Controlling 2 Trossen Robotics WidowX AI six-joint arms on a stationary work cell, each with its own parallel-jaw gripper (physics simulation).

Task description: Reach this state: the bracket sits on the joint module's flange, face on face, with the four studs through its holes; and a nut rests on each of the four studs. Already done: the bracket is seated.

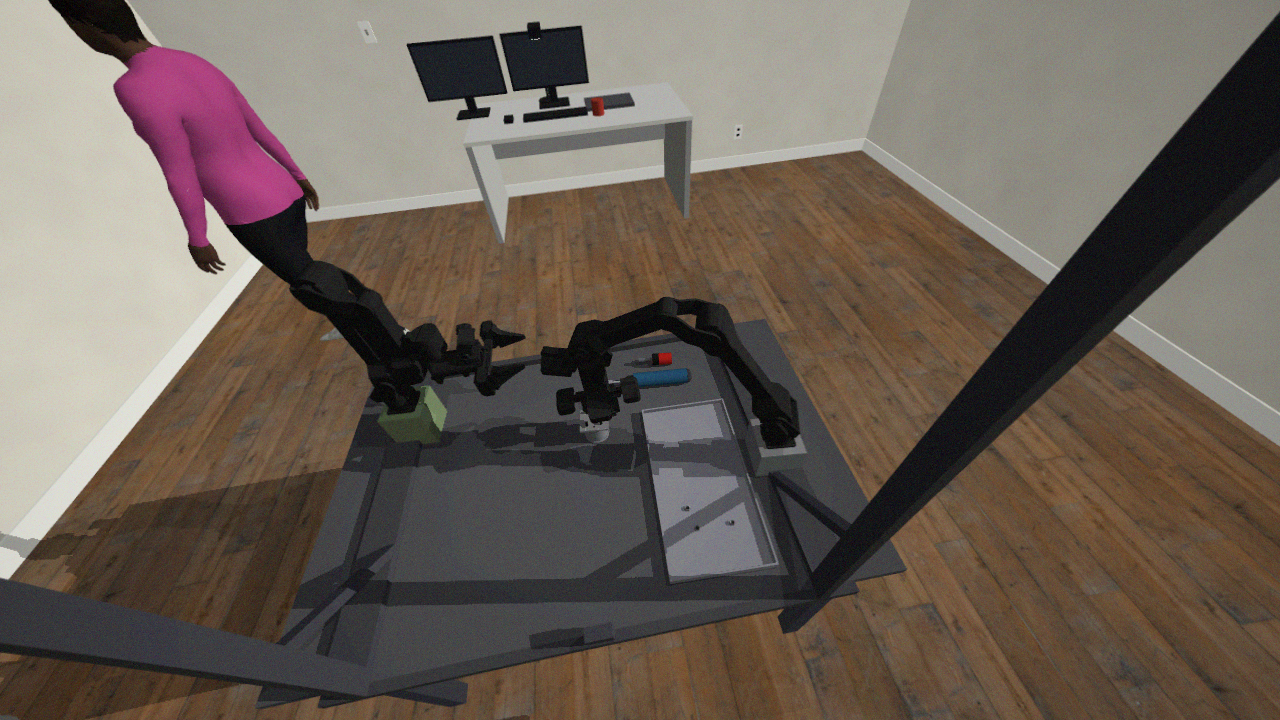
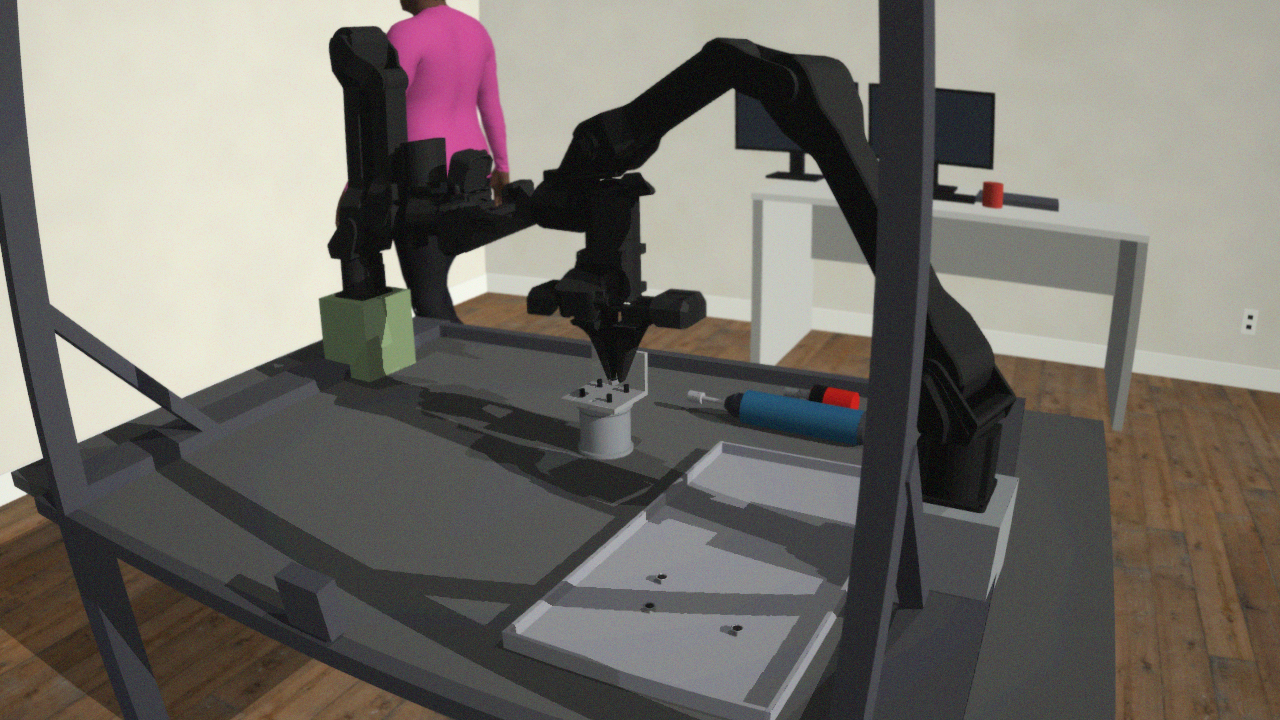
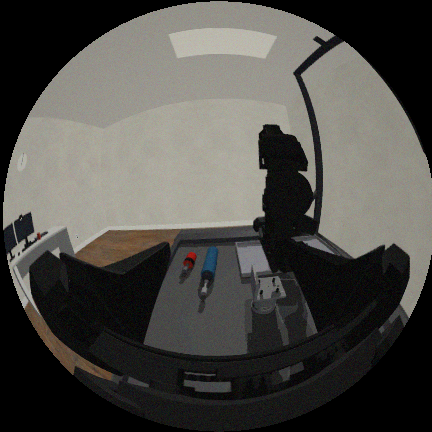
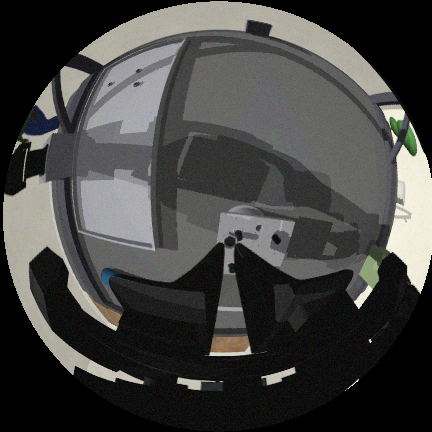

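Where they show: left gripper, fingertip midpoint: (image 1: 524,350) (image 3: 229,248); right gripper, fingertip midpoint: (image 2: 616,381) (image 3: 272,270) (image 4: 228,248); left arm's base, origin of the base link: (image 1: 404,403) (image 2: 364,293); right arm's base, origin of the base link: (image 1: 777,435) (image 2: 955,490).
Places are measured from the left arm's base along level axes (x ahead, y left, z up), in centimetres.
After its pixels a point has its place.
The grey bracket (image 2: 592,399) {x 46.3, y -9.9, z -4.8 cm} (image 3: 269,287) {x 46.1, y -8.2, z -4.7 cm} (image 4: 280,225) {x 44.4, y -10.7, z -4.8 cm} lies flat on the round, light joint module (image 2: 606,435) {x 48.1, y -10.1, z -8.6 cm}, its upright wall at one edge, with four dark studs standing through it. My right gripper (image 2: 615,379) {x 49.2, y -9.4, z -2.3 cm} (image 4: 228,248) {x 49.2, y -9.4, z -2.3 cm} points down over the bracket, shut on a small dark nut (image 4: 229,242) {x 49.2, y -10.1, z -1.9 cm}, which is at the fingertips close beside one stud; whether they touch is unclear. Three more nuts (image 1: 685,508) {x 65.7, y -30.7, z -10.5 cm} (image 2: 649,607) {x 67.6, y -35.4, z -10.5 cm} (image 4: 137,84) {x 65.7, y -30.4, z -10.8 cm} lie apart in the pale tray (image 1: 684,555) {x 63.8, y -40.3, z -11.0 cm} (image 2: 590,640) {x 65.6, y -41.2, z -11.0 cm}. My left gripper (image 1: 523,351) {x 33.2, y 0.6, z 13.0 cm} (image 3: 229,248) {x 33.2, y 0.6, z 13.0 cm} is open and empty, away from the bracket.
A blue tool (image 1: 662,377) {x 65.4, y 5.4, z -7.7 cm} (image 2: 799,417) {x 65.1, y 4.8, z -8.7 cm} (image 3: 210,262) {x 61.3, y 6.1, z -7.4 cm} and a red-handled tool (image 1: 662,359) {x 66.4, y 12.9, z -8.6 cm} (image 2: 839,397) {x 67.4, y 12.9, z -8.5 cm} (image 3: 190,260) {x 63.9, y 13.2, z -8.5 cm} lie behind the tray. Dark frame posts (image 2: 899,268) {x 89.0, y -50.8, z 22.5 cm} rise at the table's edges. A person in pink (image 1: 210,134) (image 2: 452,80) stands beyond the left arm.
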